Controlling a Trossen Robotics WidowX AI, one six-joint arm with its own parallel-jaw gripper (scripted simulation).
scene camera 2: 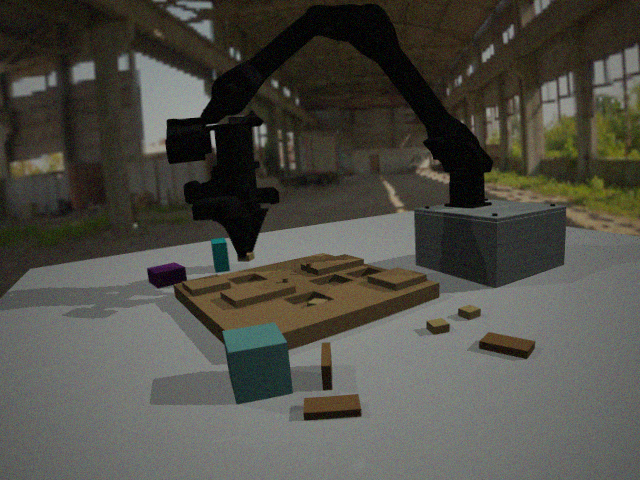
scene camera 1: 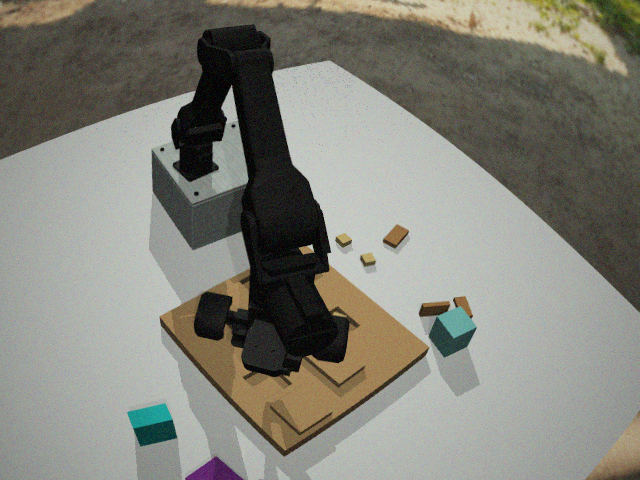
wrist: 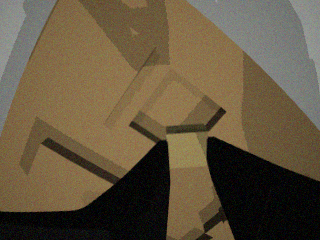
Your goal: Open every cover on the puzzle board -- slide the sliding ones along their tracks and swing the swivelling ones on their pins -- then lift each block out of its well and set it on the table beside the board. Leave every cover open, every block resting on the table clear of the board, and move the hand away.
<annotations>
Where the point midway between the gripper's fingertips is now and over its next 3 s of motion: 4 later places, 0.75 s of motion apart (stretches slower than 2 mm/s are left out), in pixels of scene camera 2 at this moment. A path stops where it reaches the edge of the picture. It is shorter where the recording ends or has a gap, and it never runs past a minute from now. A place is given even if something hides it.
The gripper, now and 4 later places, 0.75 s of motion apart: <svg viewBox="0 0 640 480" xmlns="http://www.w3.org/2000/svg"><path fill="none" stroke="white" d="M245 256L241 227L247 217L259 212L260 226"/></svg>
</annotations>
